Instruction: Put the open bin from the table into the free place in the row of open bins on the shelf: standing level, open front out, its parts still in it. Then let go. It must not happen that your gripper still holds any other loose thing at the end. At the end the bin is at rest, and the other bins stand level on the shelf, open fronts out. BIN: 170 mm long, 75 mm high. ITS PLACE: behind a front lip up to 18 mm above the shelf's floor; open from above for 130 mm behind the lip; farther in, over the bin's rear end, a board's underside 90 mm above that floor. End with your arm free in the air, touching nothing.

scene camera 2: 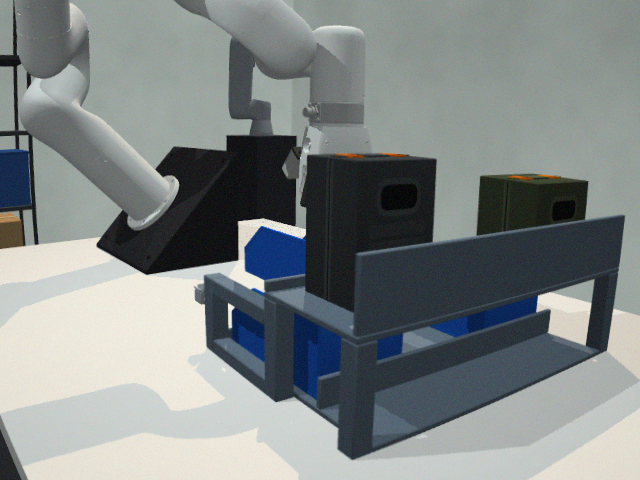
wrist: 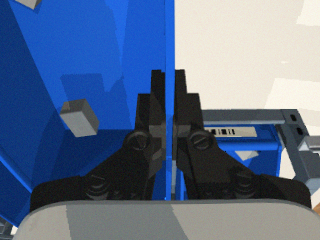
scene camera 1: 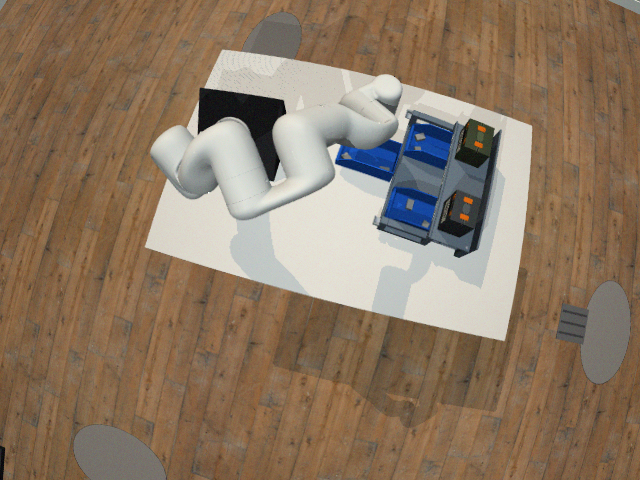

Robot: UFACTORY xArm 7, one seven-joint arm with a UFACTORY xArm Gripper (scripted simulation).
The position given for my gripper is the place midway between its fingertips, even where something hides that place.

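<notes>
My gripper's there for you at this spot, my gripper [wrist: 167, 89], and there's a blue open bin [scene camera 2: 269, 254] too. I can also see a dark box [scene camera 2: 355, 203], and you'd find the box [scene camera 1: 459, 215] there as well, but in the wrist view the box is out of frame.
</notes>
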